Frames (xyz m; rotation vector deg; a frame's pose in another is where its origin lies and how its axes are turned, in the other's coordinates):
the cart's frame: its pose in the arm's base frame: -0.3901 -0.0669 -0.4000 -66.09 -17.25 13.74
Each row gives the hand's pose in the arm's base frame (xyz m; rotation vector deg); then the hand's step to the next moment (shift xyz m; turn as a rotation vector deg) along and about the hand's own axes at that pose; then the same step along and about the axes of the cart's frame.
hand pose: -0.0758 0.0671 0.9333 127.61 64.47 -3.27
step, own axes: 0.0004 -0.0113 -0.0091 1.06 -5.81 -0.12
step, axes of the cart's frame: -0.0059 0.0031 0.0129 -2.63 4.39 2.94
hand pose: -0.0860 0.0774 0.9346 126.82 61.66 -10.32
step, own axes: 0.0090 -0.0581 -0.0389 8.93 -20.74 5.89
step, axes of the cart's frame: -0.0220 0.0254 0.0620 -6.28 21.68 5.94
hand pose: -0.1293 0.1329 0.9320 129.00 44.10 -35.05
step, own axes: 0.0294 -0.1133 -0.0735 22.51 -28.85 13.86
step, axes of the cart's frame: 0.0055 0.0694 0.1194 -4.34 38.84 2.00
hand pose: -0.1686 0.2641 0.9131 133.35 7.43 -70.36
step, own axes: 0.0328 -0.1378 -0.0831 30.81 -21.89 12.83
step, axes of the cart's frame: 0.0842 0.0958 0.1034 0.27 39.13 -7.85
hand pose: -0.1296 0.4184 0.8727 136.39 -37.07 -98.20
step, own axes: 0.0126 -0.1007 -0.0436 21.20 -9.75 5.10
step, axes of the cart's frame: 0.0889 0.0576 0.0313 0.69 21.91 -9.49
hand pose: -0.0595 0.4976 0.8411 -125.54 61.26 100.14
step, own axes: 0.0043 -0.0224 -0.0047 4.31 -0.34 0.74
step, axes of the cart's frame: 0.0195 0.0128 0.0008 -0.96 3.39 -2.61
